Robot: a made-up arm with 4 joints. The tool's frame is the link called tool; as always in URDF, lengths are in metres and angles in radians. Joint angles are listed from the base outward. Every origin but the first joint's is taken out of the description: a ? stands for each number. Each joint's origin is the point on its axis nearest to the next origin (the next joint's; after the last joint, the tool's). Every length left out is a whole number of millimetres.
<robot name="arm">
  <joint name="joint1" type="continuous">
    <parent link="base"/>
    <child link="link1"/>
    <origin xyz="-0.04 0 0.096" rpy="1.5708 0 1.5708"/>
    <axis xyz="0 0 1"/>
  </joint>
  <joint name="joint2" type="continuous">
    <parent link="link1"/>
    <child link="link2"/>
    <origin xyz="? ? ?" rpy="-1.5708 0 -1.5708"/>
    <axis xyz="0 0 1"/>
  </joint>
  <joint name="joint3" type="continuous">
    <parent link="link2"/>
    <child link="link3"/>
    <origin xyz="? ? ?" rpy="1.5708 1.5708 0"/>
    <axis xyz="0 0 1"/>
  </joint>
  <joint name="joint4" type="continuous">
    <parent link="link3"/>
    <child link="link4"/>
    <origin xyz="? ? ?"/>
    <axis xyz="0 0 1"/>
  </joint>
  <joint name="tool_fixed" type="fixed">
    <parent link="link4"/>
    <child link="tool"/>
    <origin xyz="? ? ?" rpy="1.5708 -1.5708 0"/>
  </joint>
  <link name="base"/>
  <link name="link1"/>
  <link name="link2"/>
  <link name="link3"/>
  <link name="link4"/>
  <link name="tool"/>
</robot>
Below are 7 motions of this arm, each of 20 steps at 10 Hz.
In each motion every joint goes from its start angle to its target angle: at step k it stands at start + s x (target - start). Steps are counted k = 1, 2, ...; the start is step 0. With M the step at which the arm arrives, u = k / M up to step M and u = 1 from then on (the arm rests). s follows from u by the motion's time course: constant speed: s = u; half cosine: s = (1 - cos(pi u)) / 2; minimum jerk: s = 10 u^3 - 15 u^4 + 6 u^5.
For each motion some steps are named. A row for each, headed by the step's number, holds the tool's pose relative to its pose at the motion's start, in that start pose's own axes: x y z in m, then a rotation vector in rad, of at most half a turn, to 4 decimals.
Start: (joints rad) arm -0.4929 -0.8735 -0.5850 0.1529
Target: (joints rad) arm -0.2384 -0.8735 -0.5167 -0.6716
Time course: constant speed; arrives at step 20
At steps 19, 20:
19: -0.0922 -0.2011 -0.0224 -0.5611 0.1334 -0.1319
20: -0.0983 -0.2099 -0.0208 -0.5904 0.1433 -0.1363

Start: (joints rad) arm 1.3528 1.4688 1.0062 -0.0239
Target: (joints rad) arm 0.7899 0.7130 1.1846 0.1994
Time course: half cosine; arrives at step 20
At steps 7, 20:
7: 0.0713 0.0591 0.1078 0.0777 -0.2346 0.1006
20: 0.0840 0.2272 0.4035 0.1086 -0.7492 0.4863

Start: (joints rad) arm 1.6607 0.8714 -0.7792 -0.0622
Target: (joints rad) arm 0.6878 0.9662 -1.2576 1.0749
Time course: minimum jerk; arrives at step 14
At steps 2, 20:
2: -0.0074 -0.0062 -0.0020 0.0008 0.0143 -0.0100
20: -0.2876 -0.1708 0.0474 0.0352 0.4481 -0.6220

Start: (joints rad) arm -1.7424 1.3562 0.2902 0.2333
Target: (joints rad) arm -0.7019 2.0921 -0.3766 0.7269
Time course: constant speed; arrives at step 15
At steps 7, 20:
7: -0.1467 0.0956 -0.1393 -0.0575 0.5246 0.2754
20: -0.3325 0.1228 -0.1851 -0.3125 1.0525 0.6715

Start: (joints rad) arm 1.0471 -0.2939 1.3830 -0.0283
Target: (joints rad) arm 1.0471 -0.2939 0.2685 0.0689
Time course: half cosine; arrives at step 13
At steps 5, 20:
5: 0.0000 -0.1125 0.0682 -0.3283 0.0000 0.0000
20: 0.0000 -0.2418 0.3022 -1.0173 0.0000 0.0000

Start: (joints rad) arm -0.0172 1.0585 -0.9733 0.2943
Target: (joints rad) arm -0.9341 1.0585 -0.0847 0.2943
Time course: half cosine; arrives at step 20
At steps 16, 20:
16: -0.2497 -0.0922 -0.1215 0.3622 0.1975 -0.6942
20: -0.2703 -0.0999 -0.1225 0.3919 0.1855 -0.7756

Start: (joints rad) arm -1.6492 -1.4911 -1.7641 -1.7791
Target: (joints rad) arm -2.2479 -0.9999 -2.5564 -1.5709
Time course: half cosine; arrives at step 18
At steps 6, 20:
6: 0.0323 -0.1474 0.0133 -0.1666 -0.0413 -0.1881
20: -0.1315 -0.5657 0.1740 -0.7494 0.0000 -0.7626

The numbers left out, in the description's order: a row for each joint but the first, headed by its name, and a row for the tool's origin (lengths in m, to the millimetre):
joint2: -0.043 -0.073 0
joint3: -0.032 -0.377 0
joint4: 0.151 0.05 0
tool: -0.015 0.317 0

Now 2 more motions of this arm.
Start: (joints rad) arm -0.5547 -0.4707 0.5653 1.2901
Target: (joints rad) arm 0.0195 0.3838 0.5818 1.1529
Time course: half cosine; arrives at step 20
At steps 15, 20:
15: -0.0638 -0.2038 -0.0240 0.3996 -0.2158 -0.6802
20: -0.0904 -0.2224 -0.0546 0.4774 -0.2086 -0.7994

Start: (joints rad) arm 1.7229 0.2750 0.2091 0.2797
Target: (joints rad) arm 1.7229 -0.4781 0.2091 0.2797
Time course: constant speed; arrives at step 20
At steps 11, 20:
11: 0.0973 0.0840 0.1579 0.0000 -0.3657 0.1945
20: 0.1176 0.1618 0.3043 0.0000 -0.6649 0.3536

